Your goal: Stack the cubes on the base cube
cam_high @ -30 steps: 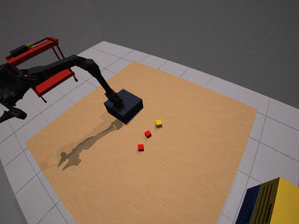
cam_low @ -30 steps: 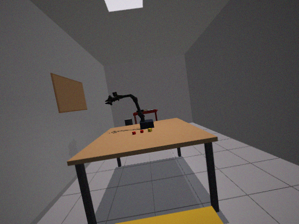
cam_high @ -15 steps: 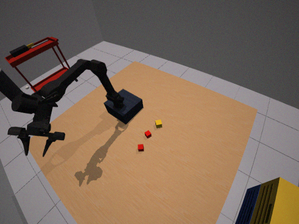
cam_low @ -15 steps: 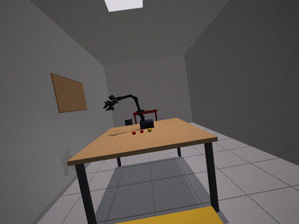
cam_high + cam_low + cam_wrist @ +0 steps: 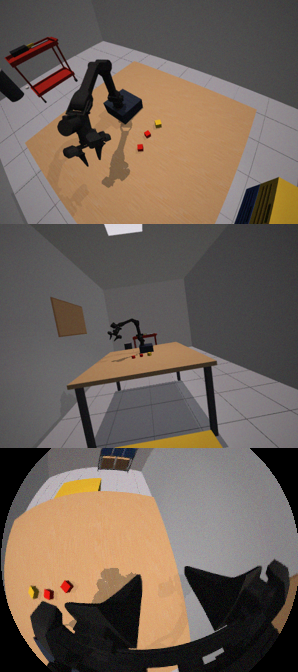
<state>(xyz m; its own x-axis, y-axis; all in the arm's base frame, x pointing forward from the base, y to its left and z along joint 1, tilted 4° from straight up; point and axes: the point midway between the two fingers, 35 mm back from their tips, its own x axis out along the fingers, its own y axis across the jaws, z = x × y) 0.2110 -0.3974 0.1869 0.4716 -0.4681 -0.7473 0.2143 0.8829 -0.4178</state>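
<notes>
The yellow base cube is 45 cm to the left of my gripper tip, 25 cm below it and 6 cm ahead of it. Also, from my gripper tip: red cube 26 cm below, 24 cm to the left, 5 cm ahead.
</notes>
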